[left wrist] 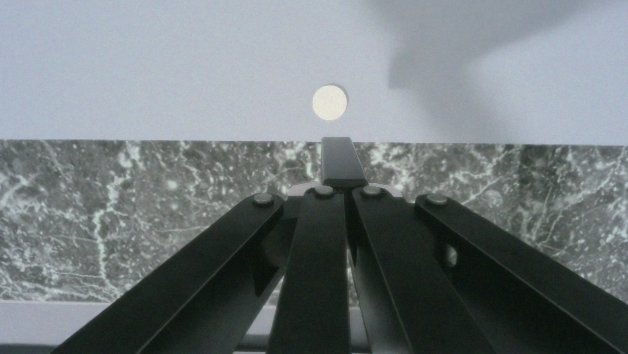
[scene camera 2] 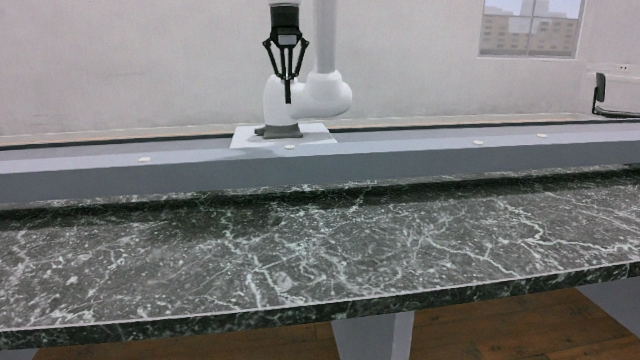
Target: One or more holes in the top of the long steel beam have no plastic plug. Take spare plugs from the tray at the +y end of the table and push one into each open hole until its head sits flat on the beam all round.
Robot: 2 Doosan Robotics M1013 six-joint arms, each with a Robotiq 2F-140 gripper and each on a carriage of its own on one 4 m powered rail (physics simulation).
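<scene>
My left gripper (scene camera 2: 288,100) (left wrist: 335,160) is shut and empty, fingers together and pointing down. It hangs above the beam with a gap under its tips. The long grey steel beam (scene camera 2: 380,169) (left wrist: 150,75) runs across both views. Several pale plug heads show on its top: one plug (scene camera 2: 144,159) at left, one (scene camera 2: 289,147) below the gripper in the picture, and two at right, a plug (scene camera 2: 478,143) and a plug (scene camera 2: 542,135). In the left wrist view a round plug head (left wrist: 330,102) shows just beyond the fingertips. The spare tray and my right gripper do not show.
The dark marble table (scene camera 2: 150,270) (left wrist: 175,205) carries the beam. Behind the beam, my left arm's base (scene camera 2: 282,131) stands on a white carriage plate (scene camera 2: 320,140). A black chair (scene camera 2: 600,87) is at the far right by the wall. The arm's shadow falls on the beam.
</scene>
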